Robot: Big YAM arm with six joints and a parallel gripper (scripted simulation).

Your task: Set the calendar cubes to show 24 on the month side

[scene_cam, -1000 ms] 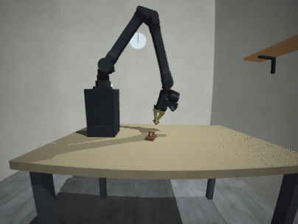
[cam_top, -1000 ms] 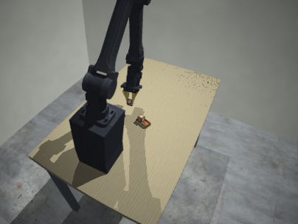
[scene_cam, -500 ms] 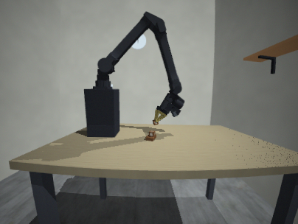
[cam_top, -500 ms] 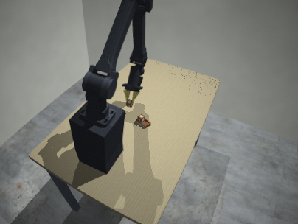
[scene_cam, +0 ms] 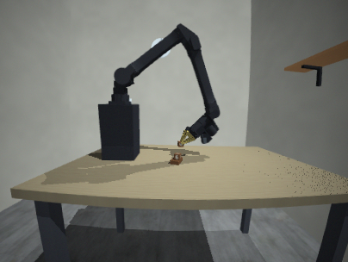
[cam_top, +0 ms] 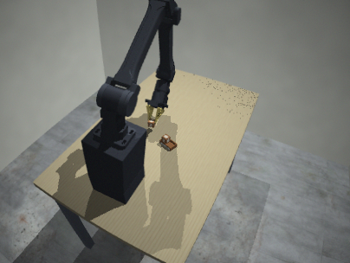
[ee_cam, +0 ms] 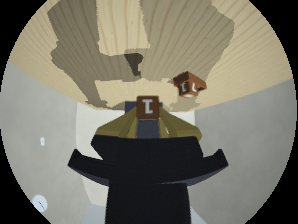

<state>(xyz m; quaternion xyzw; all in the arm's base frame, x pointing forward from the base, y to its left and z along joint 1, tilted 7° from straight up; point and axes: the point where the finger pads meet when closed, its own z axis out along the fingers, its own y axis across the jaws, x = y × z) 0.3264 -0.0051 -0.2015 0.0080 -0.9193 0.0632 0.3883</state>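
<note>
The brown tray is 10 cm to the right of my hand, 7 cm below it and 4 cm behind it. From my hand the other things lie so: brown digit cube (1 cm below, 1 cm behind).
</note>
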